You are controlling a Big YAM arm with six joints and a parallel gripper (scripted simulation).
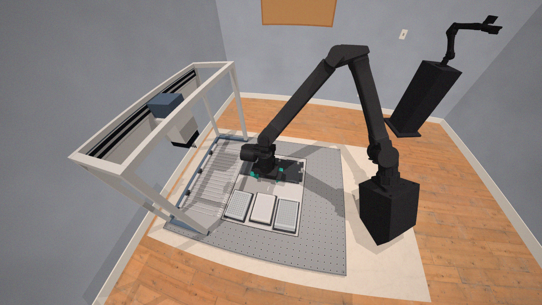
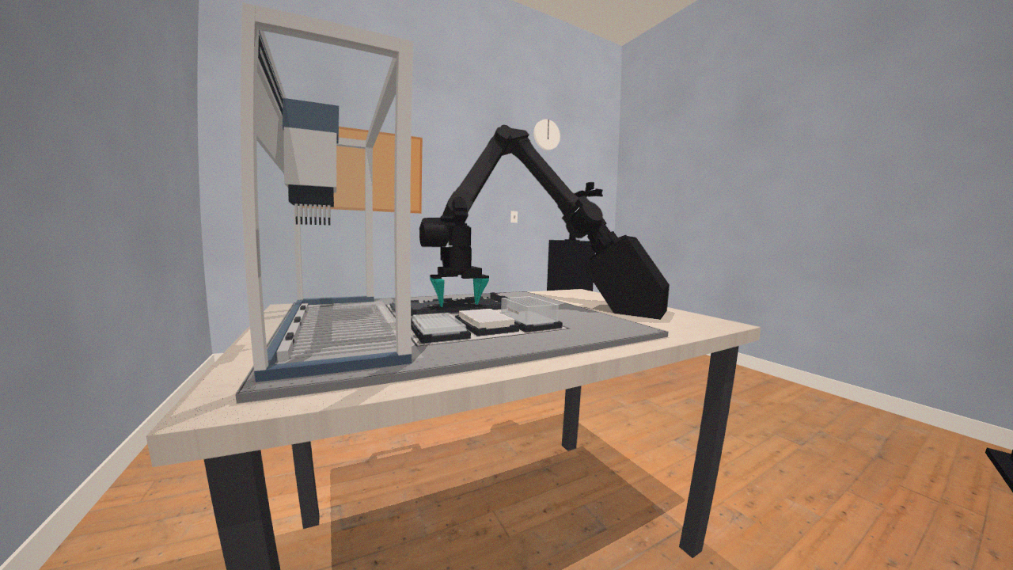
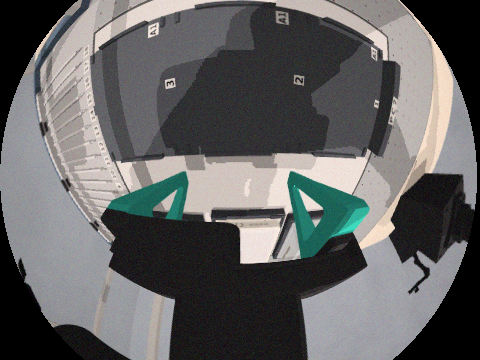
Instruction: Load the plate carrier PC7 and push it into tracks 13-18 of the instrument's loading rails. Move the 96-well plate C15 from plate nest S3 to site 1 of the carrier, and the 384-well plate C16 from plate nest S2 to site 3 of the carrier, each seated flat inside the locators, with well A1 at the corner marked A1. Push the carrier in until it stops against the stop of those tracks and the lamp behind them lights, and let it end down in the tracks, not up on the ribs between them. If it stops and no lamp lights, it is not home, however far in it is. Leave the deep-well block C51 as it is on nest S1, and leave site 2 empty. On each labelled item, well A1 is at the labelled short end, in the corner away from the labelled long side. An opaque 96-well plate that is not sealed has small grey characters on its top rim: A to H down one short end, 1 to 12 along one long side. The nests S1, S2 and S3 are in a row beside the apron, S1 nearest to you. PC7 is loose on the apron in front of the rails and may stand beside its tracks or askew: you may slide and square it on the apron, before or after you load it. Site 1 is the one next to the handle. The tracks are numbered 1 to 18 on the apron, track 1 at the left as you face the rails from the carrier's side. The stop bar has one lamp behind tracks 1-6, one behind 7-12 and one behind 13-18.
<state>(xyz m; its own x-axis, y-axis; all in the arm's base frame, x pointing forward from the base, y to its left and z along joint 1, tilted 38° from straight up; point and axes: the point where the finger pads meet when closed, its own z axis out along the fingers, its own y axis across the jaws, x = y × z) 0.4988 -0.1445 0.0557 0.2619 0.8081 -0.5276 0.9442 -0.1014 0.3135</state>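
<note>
The nest S2 is 20 mm ahead of my hand, 140 mm to the left of it and 30 mm below it. The rest, counted from my hand: dark plate carrier PC7 (20 mm behind, 80 mm to the right, 20 mm below); 96-well plate C15 (140 mm ahead, 120 mm to the left, 10 mm below); nest S3 (140 mm ahead, 120 mm to the left, 30 mm below).
</note>
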